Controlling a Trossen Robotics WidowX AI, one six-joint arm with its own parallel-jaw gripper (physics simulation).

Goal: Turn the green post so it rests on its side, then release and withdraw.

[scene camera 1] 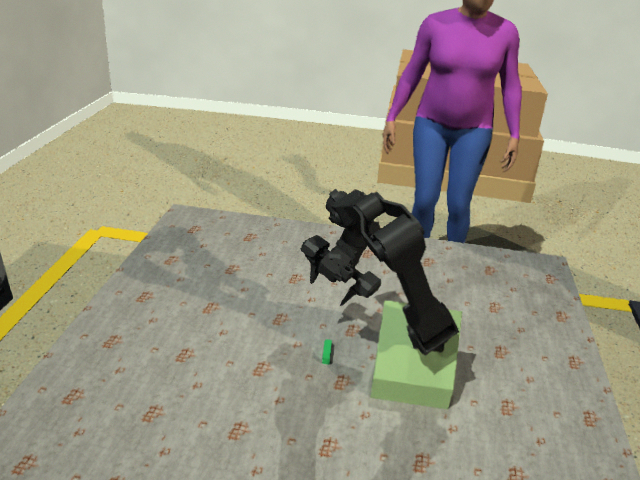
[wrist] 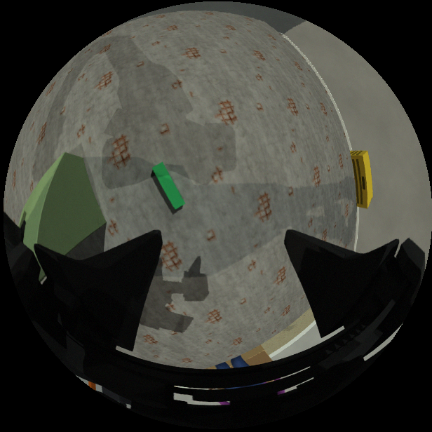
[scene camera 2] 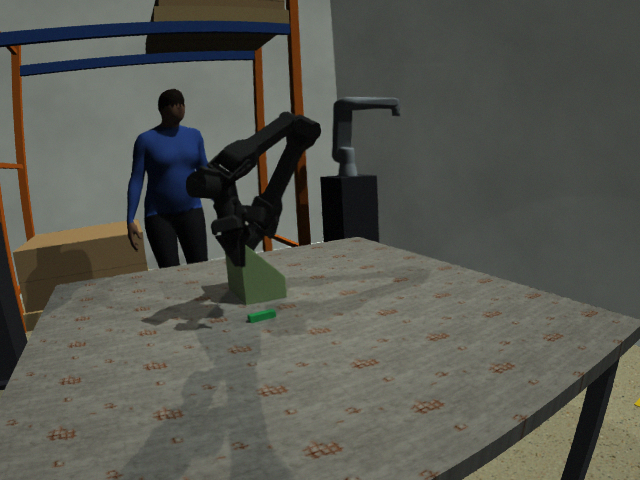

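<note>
The green post (scene camera 1: 327, 351) (scene camera 2: 262, 316) (wrist: 168, 186) lies on its side on the patterned table top (scene camera 1: 217, 382) (scene camera 2: 465, 382) (wrist: 240, 150), beside the arm's pale green base block. My gripper (scene camera 1: 328, 292) (wrist: 225, 237) is open and empty, with its fingers wide apart. It hangs above the table, clear of the post. In the wrist view the post lies ahead of the fingertips, with table showing between them. In the scene camera 2 view the fingers overlap each other, in front of the base block.
The pale green wedge-shaped block (scene camera 1: 413, 382) (scene camera 2: 263, 281) (wrist: 70, 205) stands under the arm's base, close to the post. A person in a purple top (scene camera 1: 465, 72) and cardboard boxes (scene camera 1: 516, 155) are beyond the table. A person in a blue top (scene camera 2: 170, 165) stands behind it in the scene camera 2 view.
</note>
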